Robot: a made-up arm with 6 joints. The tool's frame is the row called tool. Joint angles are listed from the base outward.
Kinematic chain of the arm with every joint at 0, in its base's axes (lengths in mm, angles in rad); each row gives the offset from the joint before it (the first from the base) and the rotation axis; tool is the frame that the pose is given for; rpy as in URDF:
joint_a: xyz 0 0 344 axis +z
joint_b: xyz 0 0 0 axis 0 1 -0.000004
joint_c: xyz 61 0 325 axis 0 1 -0.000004
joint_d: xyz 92 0 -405 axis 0 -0.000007 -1
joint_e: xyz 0 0 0 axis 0 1 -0.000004
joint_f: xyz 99 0 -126 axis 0 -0.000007 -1
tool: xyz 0 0 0 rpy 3.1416 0 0
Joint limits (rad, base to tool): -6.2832..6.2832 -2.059..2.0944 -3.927..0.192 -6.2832..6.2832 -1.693..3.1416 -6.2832..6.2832
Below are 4 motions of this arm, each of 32 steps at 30 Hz.
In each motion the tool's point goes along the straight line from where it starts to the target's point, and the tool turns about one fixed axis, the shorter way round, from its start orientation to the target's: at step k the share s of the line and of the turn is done. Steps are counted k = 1, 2, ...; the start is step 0. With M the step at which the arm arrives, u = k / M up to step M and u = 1 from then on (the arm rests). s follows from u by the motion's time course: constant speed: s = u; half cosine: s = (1 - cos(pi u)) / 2; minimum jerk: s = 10 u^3 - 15 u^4 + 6 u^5.
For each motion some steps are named. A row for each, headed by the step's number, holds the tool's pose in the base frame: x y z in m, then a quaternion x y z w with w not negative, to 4 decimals.
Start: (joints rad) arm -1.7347 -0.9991 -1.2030 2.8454 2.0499 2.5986
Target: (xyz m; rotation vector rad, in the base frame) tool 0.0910 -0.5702 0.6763 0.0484 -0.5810 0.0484
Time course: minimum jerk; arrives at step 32
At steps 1, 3, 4, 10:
1: 0.0507 0.0244 1.0235 -0.3488 0.4142 0.3416 0.7682
3: 0.0509 0.0203 1.0211 -0.3470 0.4099 0.3401 0.7719
4: 0.0513 0.0150 1.0180 -0.3445 0.4043 0.3382 0.7769
10: 0.0579 -0.0825 0.9611 -0.2950 0.2971 0.2986 0.8577

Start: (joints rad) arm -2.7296 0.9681 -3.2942 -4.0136 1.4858 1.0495
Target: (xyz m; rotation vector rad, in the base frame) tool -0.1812 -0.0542 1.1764 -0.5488 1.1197 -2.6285
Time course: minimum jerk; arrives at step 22
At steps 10, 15, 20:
10: -0.3554 -0.2022 1.0454 -0.1756 0.4346 -0.8264 0.3120
15: -0.2372 -0.1018 1.1343 -0.1845 0.4012 -0.8790 0.1800
20: -0.1831 -0.0559 1.1749 -0.1873 0.3830 -0.8968 0.1181

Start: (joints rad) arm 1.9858 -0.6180 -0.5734 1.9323 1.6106 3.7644
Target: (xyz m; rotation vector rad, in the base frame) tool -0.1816 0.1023 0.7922 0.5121 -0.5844 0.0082
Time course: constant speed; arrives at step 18
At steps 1, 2, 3, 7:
1: -0.2582 0.2843 0.5989 0.2432 -0.5073 -0.0938 0.8214
2: -0.2537 0.2736 0.6103 0.2441 -0.4950 -0.0882 0.8292
3: -0.2492 0.2629 0.6217 0.2449 -0.4827 -0.0825 0.8368
7: -0.2312 0.2201 0.6671 0.2475 -0.4321 -0.0597 0.8651

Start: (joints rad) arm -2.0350 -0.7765 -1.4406 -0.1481 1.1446 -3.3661
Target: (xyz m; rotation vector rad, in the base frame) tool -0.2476 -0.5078 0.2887 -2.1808 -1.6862 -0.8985
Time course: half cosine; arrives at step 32
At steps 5, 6, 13, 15, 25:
5: -0.1254 -0.2283 0.9235 0.6994 0.5386 -0.4496 0.1362
6: -0.1287 -0.2358 0.9065 0.7075 0.5449 -0.4310 0.1297
13: -0.1638 -0.3162 0.7239 0.7711 0.5946 -0.2206 0.0572
15: -0.1763 -0.3447 0.6591 0.7834 0.6043 -0.1423 0.0304
25: -0.2329 -0.4741 0.3653 -0.7690 -0.5943 -0.2171 0.0907

